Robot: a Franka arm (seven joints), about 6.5 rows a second.
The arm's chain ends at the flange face. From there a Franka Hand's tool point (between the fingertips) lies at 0.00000 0.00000 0.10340 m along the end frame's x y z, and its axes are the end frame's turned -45 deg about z.
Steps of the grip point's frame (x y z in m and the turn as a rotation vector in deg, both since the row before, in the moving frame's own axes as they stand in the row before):
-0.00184, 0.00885, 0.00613, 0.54, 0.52, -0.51
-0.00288, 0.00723, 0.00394, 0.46, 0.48, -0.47
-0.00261, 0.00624, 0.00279, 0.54, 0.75, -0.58
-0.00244, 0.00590, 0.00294, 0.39, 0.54, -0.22
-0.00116, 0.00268, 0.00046, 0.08, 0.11, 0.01
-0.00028, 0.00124, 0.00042, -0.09, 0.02, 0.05
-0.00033, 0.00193, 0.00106, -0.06, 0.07, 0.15
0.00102, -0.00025, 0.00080, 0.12, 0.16, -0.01
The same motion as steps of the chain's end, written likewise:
0.00499, 0.00891, 0.00614, 0.75, -0.01, -0.51
0.00306, 0.00835, 0.00395, 0.66, 0.01, -0.47
0.00231, 0.00791, 0.00280, 0.91, 0.15, -0.58
0.00226, 0.00708, 0.00295, 0.66, 0.11, -0.22
0.00104, 0.00296, 0.00046, 0.13, 0.02, 0.01
0.00054, 0.00099, 0.00042, -0.05, 0.08, 0.05
0.00097, 0.00161, 0.00106, 0.01, 0.09, 0.15
0.00049, -0.00054, 0.00080, 0.20, 0.03, -0.01

